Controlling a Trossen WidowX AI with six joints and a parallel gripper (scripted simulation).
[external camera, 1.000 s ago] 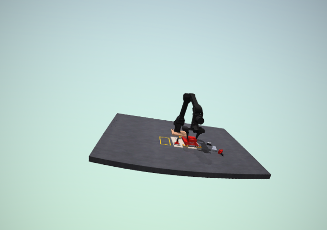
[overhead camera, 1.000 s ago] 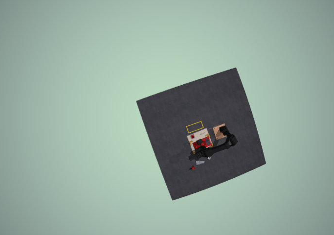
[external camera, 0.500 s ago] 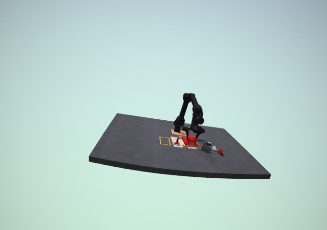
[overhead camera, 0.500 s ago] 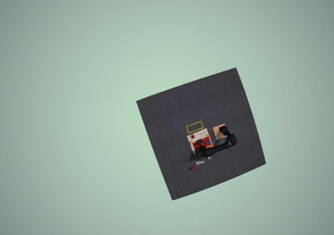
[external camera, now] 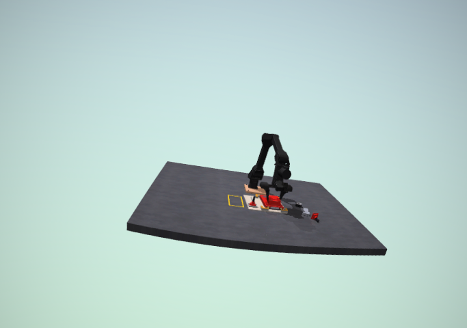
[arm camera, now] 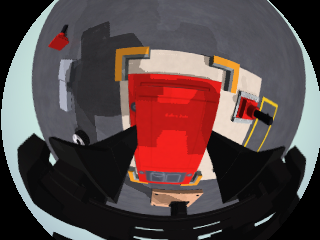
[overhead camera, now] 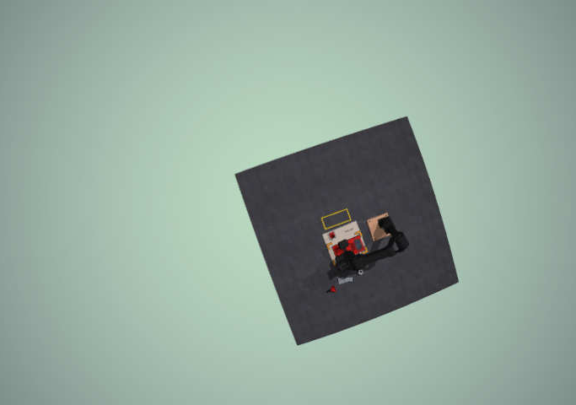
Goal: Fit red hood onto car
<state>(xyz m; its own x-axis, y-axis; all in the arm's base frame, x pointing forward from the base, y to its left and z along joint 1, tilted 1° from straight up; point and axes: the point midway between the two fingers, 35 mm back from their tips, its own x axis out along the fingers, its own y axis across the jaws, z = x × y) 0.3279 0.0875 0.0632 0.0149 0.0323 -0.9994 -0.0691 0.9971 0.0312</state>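
Right now my gripper tip is 10 mm below the red hood. Also, from my gripper tip: small wheel: 180 mm to the left, 80 mm behind, 30 mm below; then jig: 30 mm to the right, 30 mm below, 30 mm behind.
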